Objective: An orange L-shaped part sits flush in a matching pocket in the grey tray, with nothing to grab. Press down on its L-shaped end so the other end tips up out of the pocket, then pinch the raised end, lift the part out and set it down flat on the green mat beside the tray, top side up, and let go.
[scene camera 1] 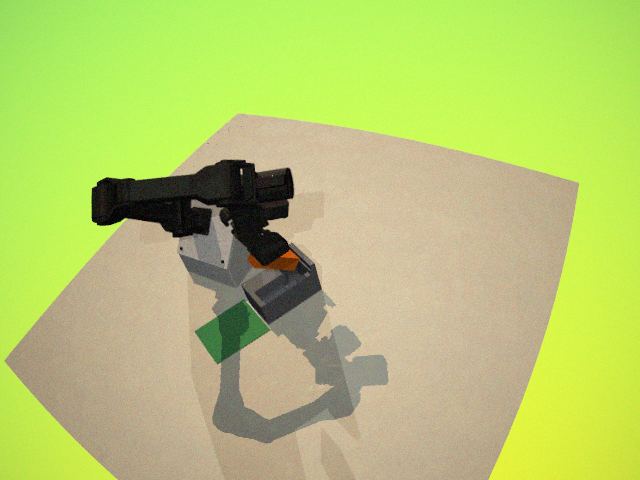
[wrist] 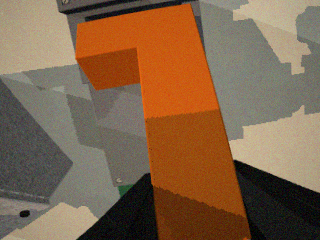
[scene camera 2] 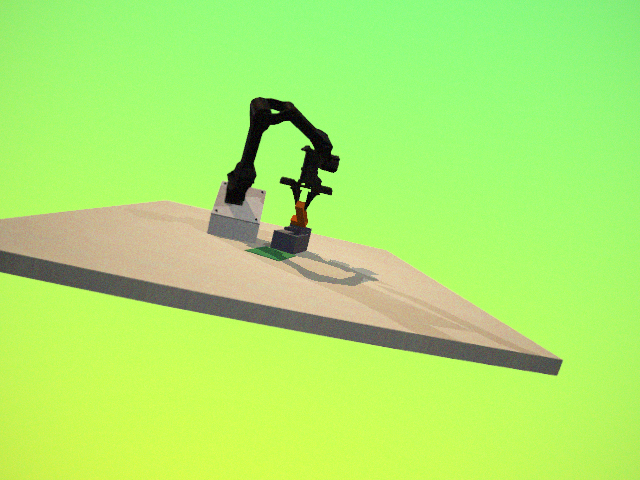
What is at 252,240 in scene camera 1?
My gripper.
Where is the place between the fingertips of my gripper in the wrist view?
191,176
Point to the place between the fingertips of my gripper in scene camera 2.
At 300,209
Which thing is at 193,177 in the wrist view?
An orange L-shaped part.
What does my gripper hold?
An orange L-shaped part.
